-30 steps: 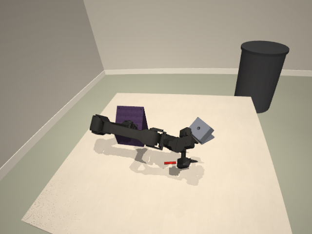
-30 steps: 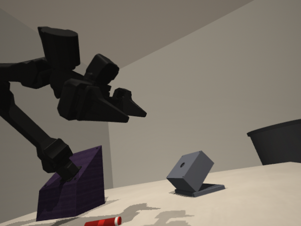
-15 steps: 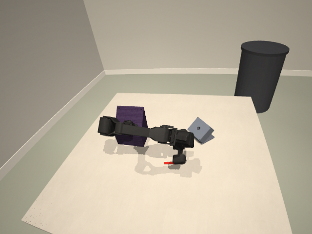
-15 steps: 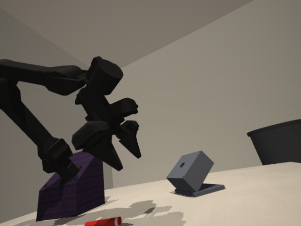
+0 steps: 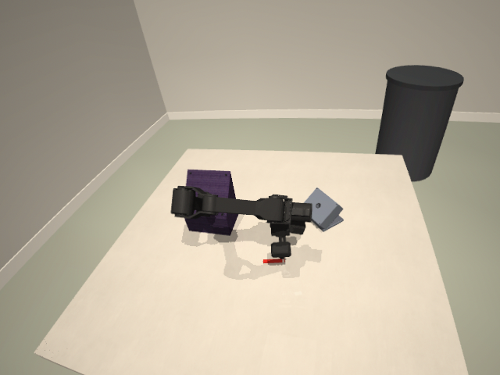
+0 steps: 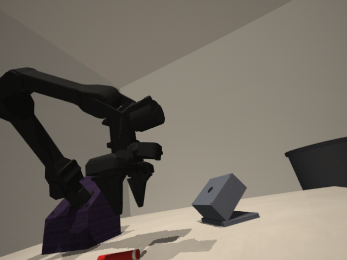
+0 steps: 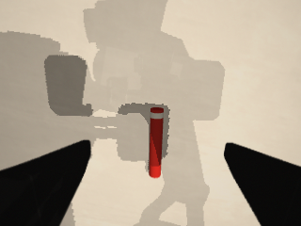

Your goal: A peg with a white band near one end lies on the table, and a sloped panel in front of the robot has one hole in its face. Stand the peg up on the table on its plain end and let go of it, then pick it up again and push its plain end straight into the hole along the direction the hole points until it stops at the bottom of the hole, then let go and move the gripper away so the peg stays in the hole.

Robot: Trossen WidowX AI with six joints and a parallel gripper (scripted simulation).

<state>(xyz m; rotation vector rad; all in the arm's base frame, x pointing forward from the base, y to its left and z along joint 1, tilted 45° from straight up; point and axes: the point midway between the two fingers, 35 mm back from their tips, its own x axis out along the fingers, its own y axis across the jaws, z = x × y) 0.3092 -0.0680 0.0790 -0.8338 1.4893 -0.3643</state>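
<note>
Right now my gripper tip is 7 cm above the red peg, 1 cm to the left of it and 1 cm past it. The rest, counted from my gripper tip: grey sloped panel 25 cm to the left, 11 cm ahead, 2 cm below.
</note>
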